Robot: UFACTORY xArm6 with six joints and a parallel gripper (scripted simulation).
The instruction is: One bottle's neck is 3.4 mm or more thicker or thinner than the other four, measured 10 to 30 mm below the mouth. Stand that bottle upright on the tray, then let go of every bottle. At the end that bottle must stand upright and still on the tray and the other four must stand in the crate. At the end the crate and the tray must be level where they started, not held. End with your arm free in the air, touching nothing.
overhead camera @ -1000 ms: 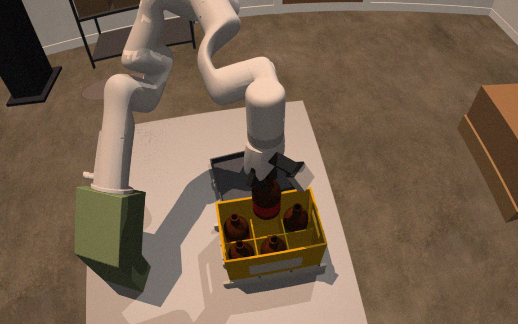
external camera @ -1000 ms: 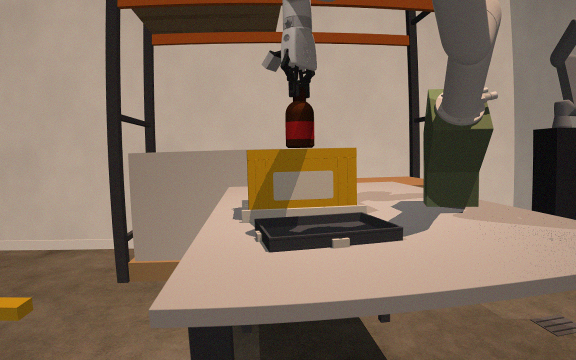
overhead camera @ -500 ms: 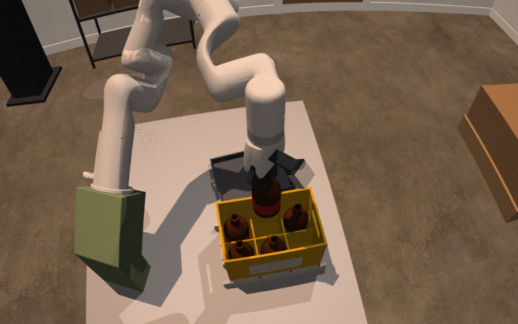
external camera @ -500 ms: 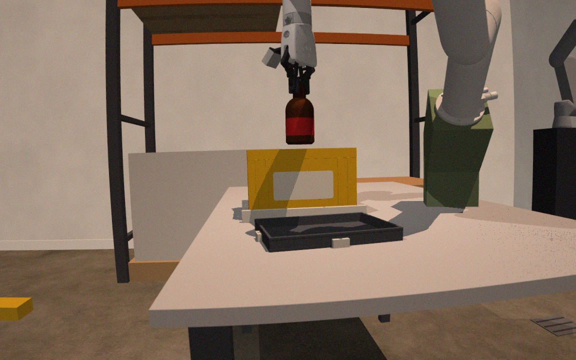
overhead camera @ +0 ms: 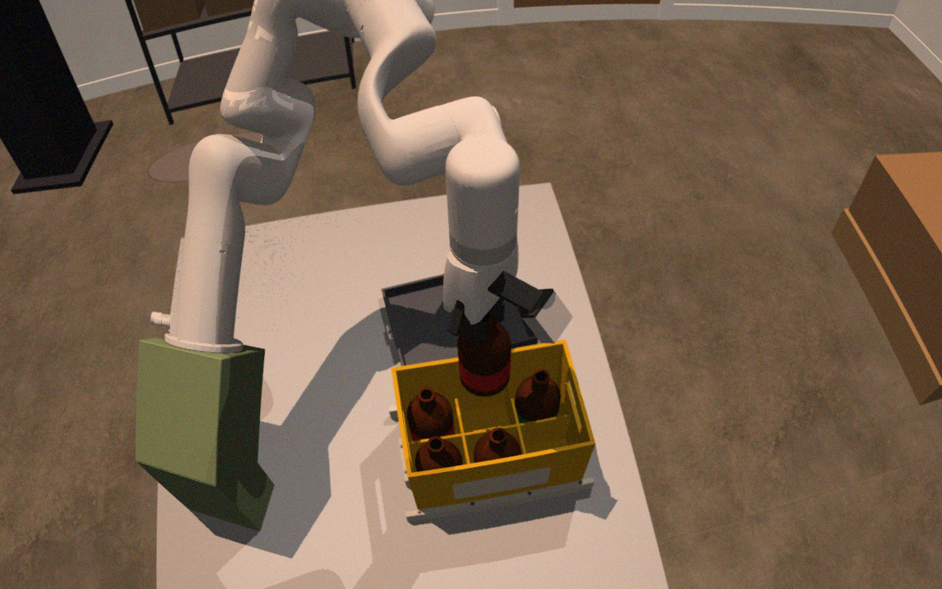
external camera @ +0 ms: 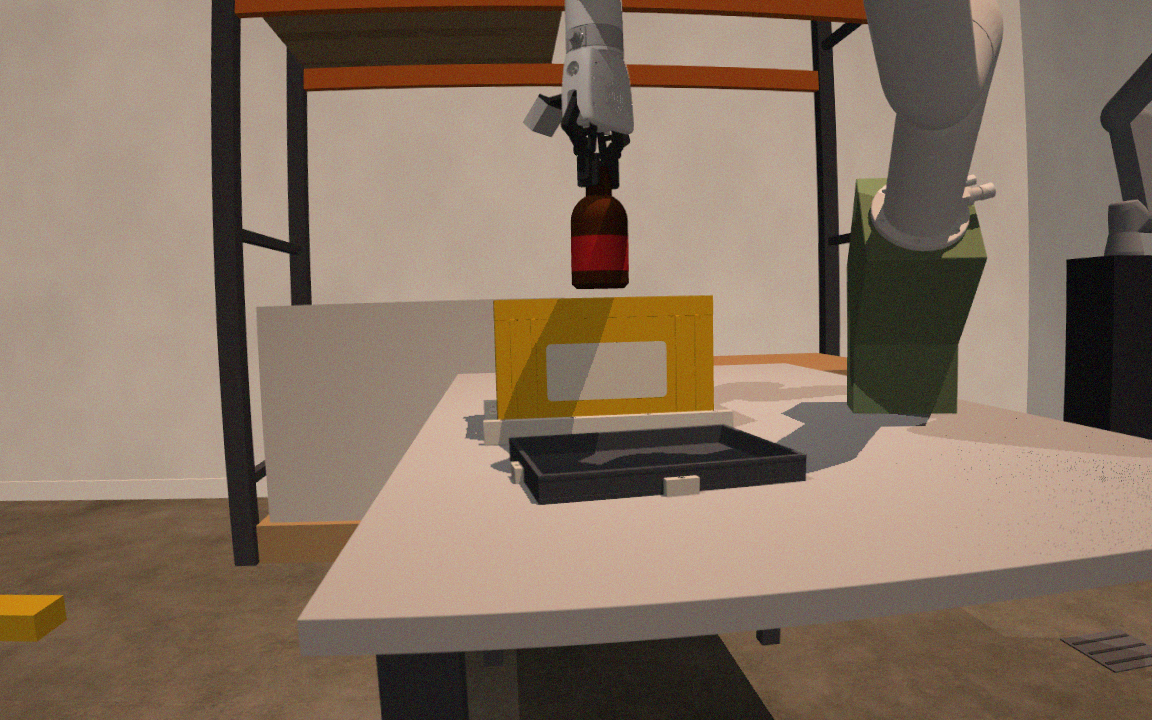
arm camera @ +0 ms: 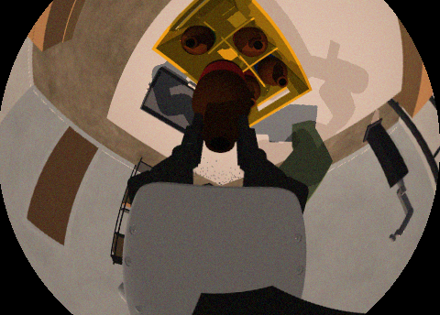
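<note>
Right now the glass bottle is 7 cm below my hand. From my hand the other things lie so: yellow crate (1 cm ahead, 4 cm to the right, 25 cm below); then dark tray (5 cm behind, 23 cm to the left, 32 cm below).
</note>
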